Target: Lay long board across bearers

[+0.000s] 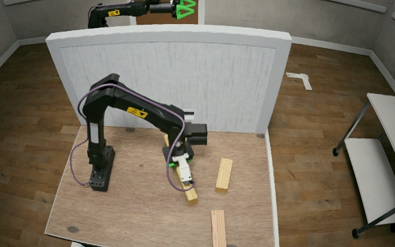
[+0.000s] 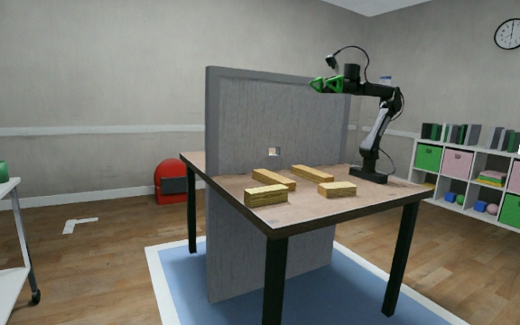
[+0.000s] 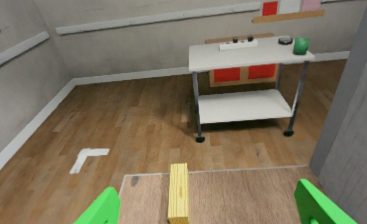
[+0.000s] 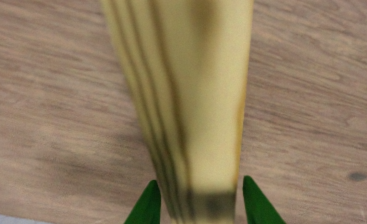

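My right hand is 30 mm above the long board.
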